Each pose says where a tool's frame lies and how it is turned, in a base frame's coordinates. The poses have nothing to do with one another.
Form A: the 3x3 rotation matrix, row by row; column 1 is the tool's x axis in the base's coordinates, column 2 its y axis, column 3 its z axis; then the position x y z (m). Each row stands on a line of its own.
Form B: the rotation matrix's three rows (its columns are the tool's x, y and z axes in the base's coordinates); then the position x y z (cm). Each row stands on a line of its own. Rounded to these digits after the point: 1 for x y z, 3 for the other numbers.
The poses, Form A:
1:
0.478 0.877 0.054
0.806 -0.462 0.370
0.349 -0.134 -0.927
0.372 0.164 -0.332
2:
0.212 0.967 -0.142
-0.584 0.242 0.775
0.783 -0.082 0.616
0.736 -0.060 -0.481
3:
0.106 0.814 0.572
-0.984 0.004 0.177
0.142 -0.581 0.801
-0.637 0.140 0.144
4:
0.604 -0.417 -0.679
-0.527 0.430 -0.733
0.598 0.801 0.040
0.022 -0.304 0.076
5:
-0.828 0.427 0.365
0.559 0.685 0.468
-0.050 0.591 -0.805
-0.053 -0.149 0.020
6:
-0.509 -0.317 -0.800
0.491 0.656 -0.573
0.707 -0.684 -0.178
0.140 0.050 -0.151
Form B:
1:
0.478 0.877 0.054
0.806 -0.462 0.370
0.349 -0.134 -0.927
37.2 16.4 -33.2

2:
0.212 0.967 -0.142
-0.584 0.242 0.775
0.783 -0.082 0.616
73.6 -6.0 -48.1

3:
0.106 0.814 0.572
-0.984 0.004 0.177
0.142 -0.581 0.801
-63.7 14.0 14.4

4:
0.604 -0.417 -0.679
-0.527 0.430 -0.733
0.598 0.801 0.040
2.2 -30.4 7.6

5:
-0.828 0.427 0.365
0.559 0.685 0.468
-0.050 0.591 -0.805
-5.3 -14.9 2.0

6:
-0.509 -0.317 -0.800
0.491 0.656 -0.573
0.707 -0.684 -0.178
14.0 5.0 -15.1

